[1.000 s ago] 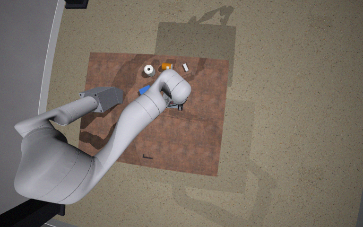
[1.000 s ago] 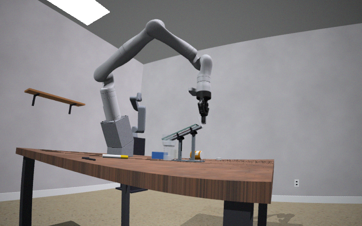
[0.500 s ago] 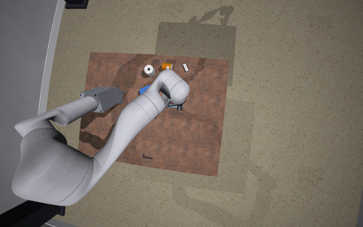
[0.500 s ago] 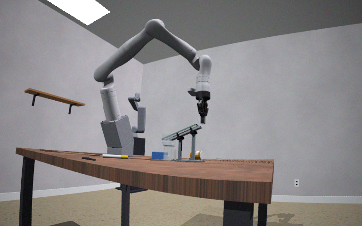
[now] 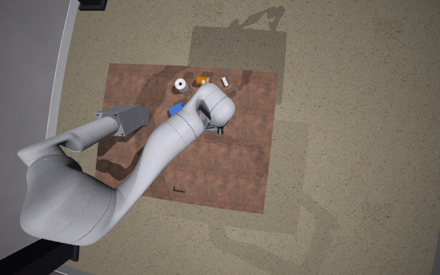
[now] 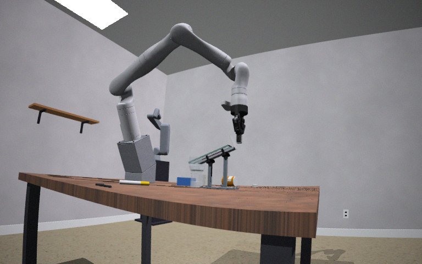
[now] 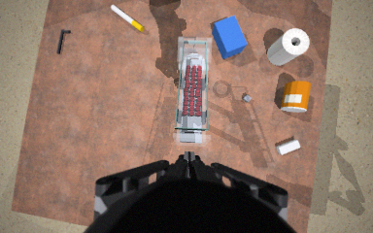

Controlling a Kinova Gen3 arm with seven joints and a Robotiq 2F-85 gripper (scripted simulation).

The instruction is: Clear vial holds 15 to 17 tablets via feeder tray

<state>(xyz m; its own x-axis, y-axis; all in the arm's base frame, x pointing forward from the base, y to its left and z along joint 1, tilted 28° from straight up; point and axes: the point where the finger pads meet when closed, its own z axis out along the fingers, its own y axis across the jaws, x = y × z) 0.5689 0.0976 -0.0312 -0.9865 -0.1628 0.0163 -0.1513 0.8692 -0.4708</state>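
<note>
Right now my hand is 9 cm past the feeder tray, 1 cm to the left of it and 5 cm above it. Round my hand: small white block (3 cm behind, 29 cm to the left, 20 cm below); clear vial (19 cm behind, 3 cm to the right, 17 cm below); small grey piece (15 cm behind, 15 cm to the left, 20 cm below).
</note>
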